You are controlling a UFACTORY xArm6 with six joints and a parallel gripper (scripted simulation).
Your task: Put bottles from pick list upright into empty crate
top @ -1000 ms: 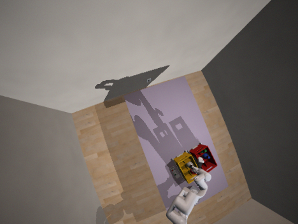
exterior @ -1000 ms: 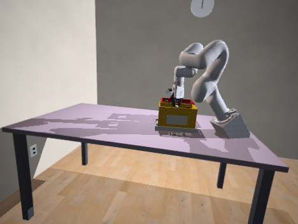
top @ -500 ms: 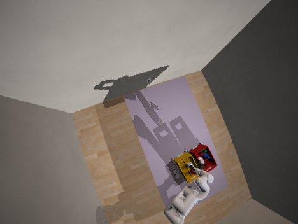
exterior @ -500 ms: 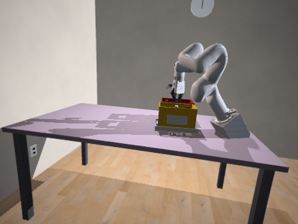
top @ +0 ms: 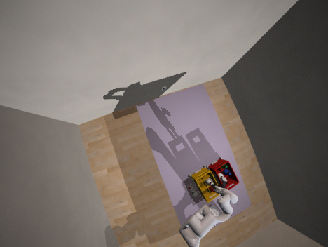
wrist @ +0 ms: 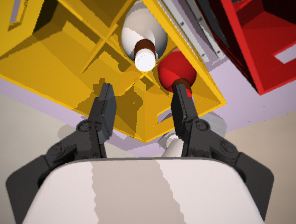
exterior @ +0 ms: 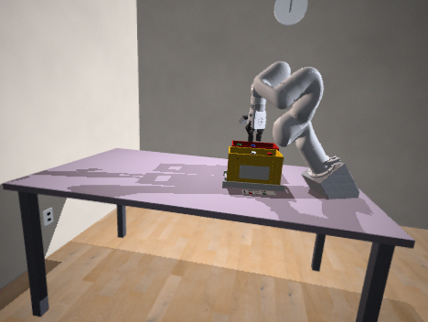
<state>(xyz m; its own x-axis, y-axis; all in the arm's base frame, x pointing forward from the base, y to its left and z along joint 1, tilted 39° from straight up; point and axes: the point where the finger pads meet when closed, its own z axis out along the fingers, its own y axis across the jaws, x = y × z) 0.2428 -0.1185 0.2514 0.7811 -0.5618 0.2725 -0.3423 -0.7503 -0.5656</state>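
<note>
Now: hand 190 mm to the left of the green-label bottle, 150 mm short of it and 150 mm above it. Round my hand: red crate: 180 mm to the right, 160 mm below, 50 mm ahead; then white bottle: 150 mm below; then yellow crate: 160 mm below, 40 mm to the left, 20 mm behind.
</note>
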